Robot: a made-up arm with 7 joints. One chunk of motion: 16 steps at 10 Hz.
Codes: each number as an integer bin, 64 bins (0 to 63) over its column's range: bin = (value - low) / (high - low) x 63, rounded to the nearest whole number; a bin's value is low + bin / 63 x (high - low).
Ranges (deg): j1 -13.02..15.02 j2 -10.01..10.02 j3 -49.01..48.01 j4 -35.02..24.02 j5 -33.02..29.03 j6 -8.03..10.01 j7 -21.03..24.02
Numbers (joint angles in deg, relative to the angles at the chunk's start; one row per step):
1: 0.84 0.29 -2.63 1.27 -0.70 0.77 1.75
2: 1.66 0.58 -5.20 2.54 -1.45 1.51 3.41
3: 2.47 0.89 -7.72 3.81 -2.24 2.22 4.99
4: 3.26 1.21 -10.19 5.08 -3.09 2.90 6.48
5: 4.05 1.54 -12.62 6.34 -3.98 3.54 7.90
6: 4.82 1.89 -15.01 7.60 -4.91 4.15 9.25
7: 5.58 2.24 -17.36 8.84 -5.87 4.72 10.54
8: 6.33 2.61 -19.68 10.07 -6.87 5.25 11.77
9: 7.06 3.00 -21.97 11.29 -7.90 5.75 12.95
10: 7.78 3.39 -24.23 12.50 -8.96 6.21 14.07
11: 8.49 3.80 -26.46 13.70 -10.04 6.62 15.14
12: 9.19 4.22 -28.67 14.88 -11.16 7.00 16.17
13: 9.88 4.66 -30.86 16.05 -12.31 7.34 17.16
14: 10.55 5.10 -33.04 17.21 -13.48 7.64 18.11
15: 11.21 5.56 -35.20 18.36 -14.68 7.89 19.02
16: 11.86 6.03 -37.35 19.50 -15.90 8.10 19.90
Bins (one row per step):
1: 31 32 30 39 33 31 32
2: 33 33 28 40 32 33 34
3: 35 34 27 41 31 36 36
4: 37 35 25 43 30 38 38
5: 38 36 24 44 29 40 40
6: 40 37 22 45 29 43 42
7: 42 39 21 47 28 45 44
8: 43 40 19 48 27 46 46
9: 45 41 18 49 26 48 48
10: 47 42 16 51 24 50 49
11: 48 43 15 52 23 51 51
12: 50 45 13 53 22 52 52
13: 51 46 12 54 21 54 53
14: 53 48 10 56 20 55 55
15: 54 49 9 57 19 56 56
16: 56 50 8 58 17 56 57

